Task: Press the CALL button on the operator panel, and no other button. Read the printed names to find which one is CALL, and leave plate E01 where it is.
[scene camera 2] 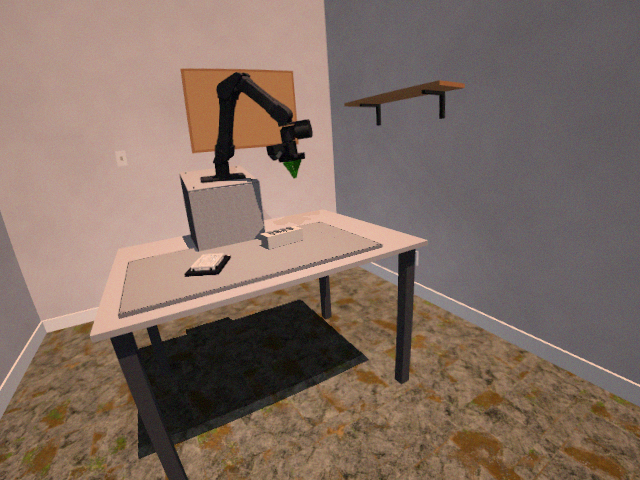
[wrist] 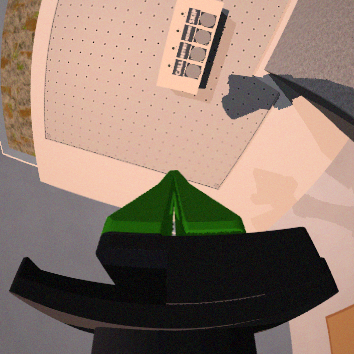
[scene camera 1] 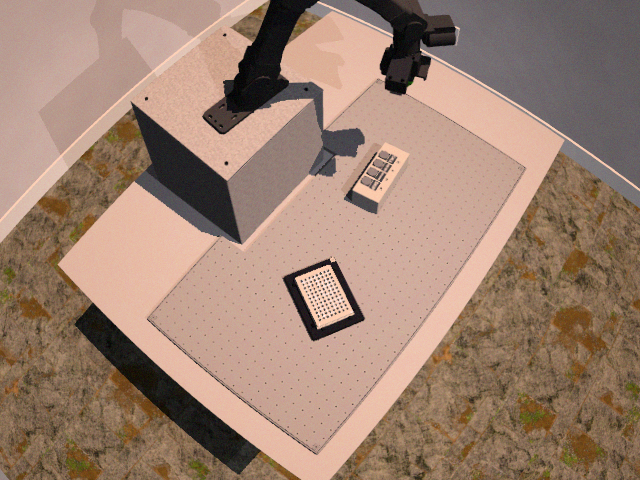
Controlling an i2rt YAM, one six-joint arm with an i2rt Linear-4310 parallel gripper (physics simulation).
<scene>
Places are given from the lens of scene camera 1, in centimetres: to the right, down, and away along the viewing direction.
plate E01 (scene camera 1: 320,289): 0, 11, 132
black holder (scene camera 1: 358,316): 8, 16, 130
</scene>
